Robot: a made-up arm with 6 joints. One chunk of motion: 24 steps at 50 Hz.
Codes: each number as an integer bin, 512 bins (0 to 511) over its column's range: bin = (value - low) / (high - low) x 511, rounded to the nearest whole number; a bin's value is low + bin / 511 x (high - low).
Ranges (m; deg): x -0.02..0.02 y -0.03..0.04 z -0.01..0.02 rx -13..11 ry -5..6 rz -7..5
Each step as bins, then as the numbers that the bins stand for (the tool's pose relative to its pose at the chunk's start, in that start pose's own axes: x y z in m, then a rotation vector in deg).
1 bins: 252 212 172 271 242 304
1 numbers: -0.0003 -0.0010 0.0001 -0.27 0.21 0.14
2 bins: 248 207 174 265 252 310
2 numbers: -0.0006 -0.0016 0.0002 -0.55 0.42 0.28
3 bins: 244 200 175 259 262 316
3 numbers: -0.0009 -0.0026 0.0003 -0.84 0.64 0.42
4 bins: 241 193 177 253 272 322
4 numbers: -0.0011 -0.0036 0.0004 -1.12 0.86 0.56
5 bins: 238 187 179 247 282 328
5 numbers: -0.0014 -0.0044 0.0005 -1.40 1.07 0.70
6 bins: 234 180 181 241 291 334
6 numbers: -0.0017 -0.0053 0.0006 -1.68 1.26 0.84
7 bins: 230 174 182 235 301 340
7 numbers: -0.0020 -0.0062 0.0007 -1.96 1.48 0.98
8 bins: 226 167 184 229 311 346
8 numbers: -0.0023 -0.0071 0.0008 -2.24 1.69 1.13
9 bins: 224 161 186 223 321 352
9 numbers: -0.0025 -0.0079 0.0009 -2.53 1.91 1.27
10 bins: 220 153 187 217 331 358
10 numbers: -0.0028 -0.0090 0.0010 -2.81 2.13 1.41
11 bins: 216 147 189 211 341 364
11 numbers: -0.0031 -0.0099 0.0011 -3.09 2.34 1.55
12 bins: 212 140 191 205 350 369
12 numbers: -0.0034 -0.0108 0.0012 -3.37 2.53 1.67
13 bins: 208 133 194 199 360 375
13 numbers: -0.0037 -0.0118 0.0014 -3.65 2.75 1.81
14 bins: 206 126 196 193 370 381
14 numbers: -0.0039 -0.0127 0.0015 -3.94 2.96 1.95
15 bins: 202 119 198 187 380 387
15 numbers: -0.0042 -0.0137 0.0016 -4.22 3.18 2.09
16 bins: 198 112 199 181 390 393
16 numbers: -0.0045 -0.0147 0.0017 -4.50 3.40 2.23
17 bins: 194 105 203 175 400 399
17 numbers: -0.0048 -0.0156 0.0019 -4.78 3.61 2.37
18 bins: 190 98 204 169 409 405
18 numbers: -0.0051 -0.0166 0.0020 -5.06 3.80 2.51
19 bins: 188 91 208 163 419 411
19 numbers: -0.0053 -0.0175 0.0022 -5.34 4.02 2.65
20 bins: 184 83 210 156 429 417
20 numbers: -0.0056 -0.0186 0.0023 -5.67 4.23 2.79
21 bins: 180 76 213 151 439 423
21 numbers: -0.0059 -0.0196 0.0025 -5.91 4.45 2.93
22 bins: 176 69 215 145 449 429
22 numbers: -0.0062 -0.0205 0.0026 -6.19 4.67 3.07
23 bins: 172 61 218 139 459 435
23 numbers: -0.0065 -0.0216 0.0028 -6.47 4.88 3.22
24 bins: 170 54 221 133 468 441
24 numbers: -0.0067 -0.0226 0.0030 -6.75 5.07 3.36
